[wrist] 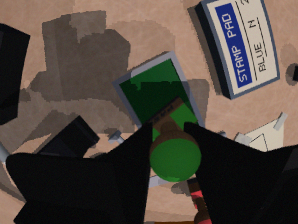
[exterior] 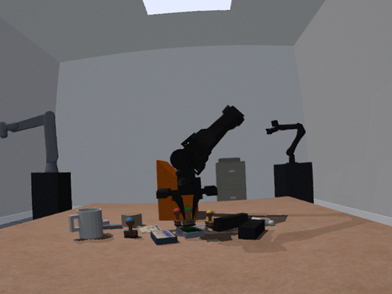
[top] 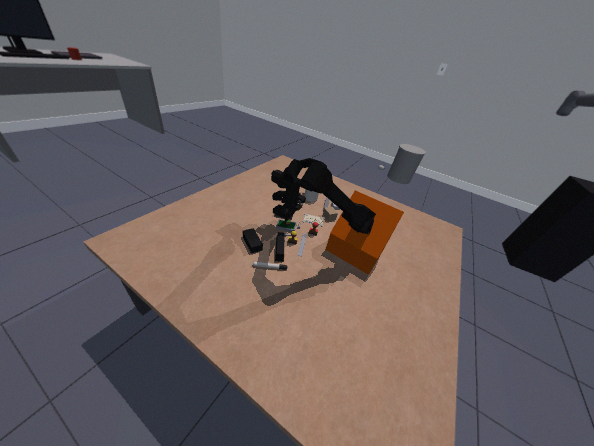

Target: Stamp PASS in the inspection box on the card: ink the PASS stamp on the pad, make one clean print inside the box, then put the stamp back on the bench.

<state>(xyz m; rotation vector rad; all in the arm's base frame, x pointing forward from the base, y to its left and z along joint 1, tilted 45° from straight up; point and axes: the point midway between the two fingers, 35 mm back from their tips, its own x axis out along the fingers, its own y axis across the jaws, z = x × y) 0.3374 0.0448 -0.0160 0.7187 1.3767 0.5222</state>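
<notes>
The green ink pad lies 4 cm below my gripper tip. Round my gripper tip: red-knobbed stamp (13 cm behind, 4 cm to the right, 3 cm below); then yellow-knobbed stamp (7 cm to the left, 7 cm behind, 3 cm below); then green-knobbed stamp (right at my gripper tip).
</notes>
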